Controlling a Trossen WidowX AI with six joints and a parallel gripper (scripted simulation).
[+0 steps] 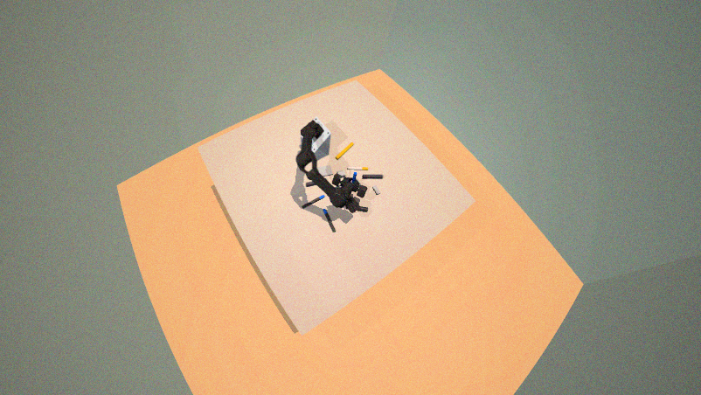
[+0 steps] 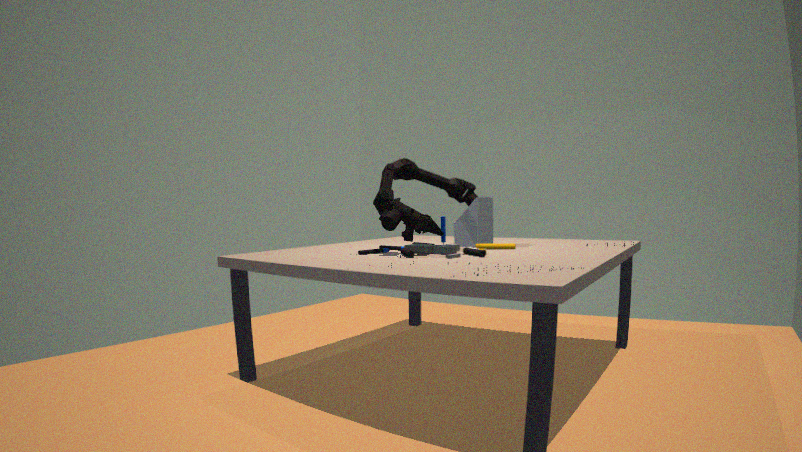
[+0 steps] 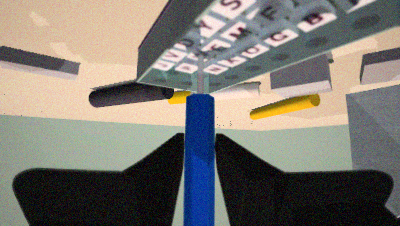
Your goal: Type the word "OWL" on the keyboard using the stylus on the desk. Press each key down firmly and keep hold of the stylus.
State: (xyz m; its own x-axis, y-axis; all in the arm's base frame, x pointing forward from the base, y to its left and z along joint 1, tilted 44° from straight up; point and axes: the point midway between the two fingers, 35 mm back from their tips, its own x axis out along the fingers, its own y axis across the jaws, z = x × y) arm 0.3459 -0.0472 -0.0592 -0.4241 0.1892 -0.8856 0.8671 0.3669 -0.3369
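My gripper tip is now 9 cm past the grey block, 2 cm to the left of it and 5 cm above it. Round my gripper tip: yellow-tipped marker (7 cm behind, 11 cm to the left, 6 cm below); then yellow cylinder (22 cm behind, 10 cm to the left, 6 cm below); then blue stylus (1 cm below).
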